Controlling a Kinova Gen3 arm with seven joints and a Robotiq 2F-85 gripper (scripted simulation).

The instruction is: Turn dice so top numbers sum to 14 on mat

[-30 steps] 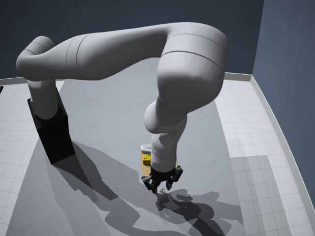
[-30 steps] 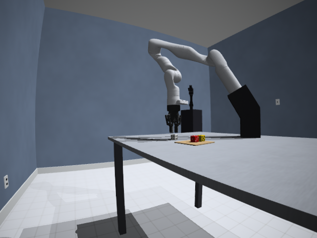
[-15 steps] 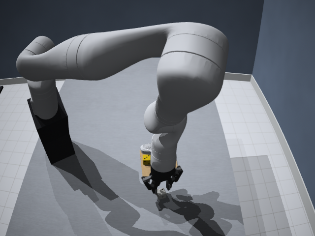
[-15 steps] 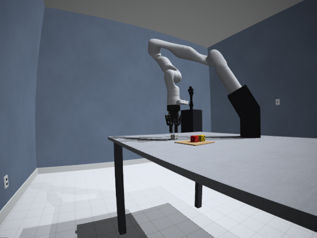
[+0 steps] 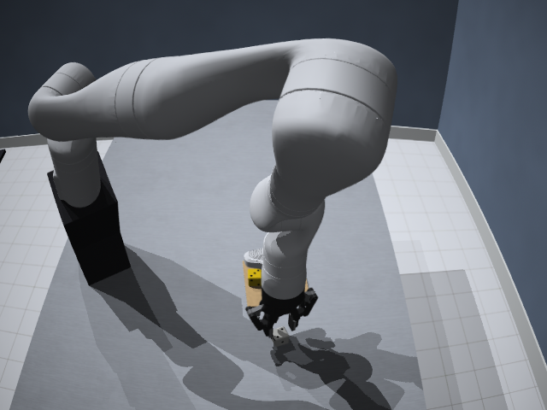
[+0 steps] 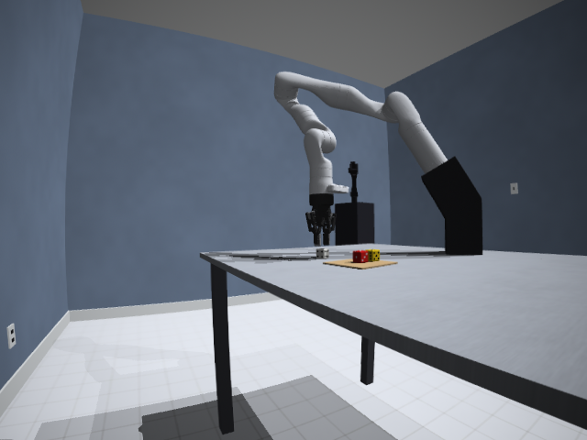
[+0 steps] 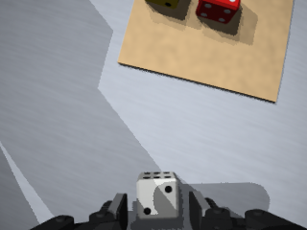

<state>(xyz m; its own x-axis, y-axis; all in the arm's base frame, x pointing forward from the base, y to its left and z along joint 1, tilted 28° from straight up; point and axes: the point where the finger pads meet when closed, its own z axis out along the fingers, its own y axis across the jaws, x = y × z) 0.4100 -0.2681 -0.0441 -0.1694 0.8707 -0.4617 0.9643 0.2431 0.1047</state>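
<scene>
My gripper is now 40 mm above the white die. Round my hand: tan mat (30 mm ahead, 170 mm to the left, 50 mm below); then red die (30 mm ahead, 170 mm to the left, 40 mm below); then yellow die (20 mm behind, 170 mm to the left, 40 mm below).
</scene>
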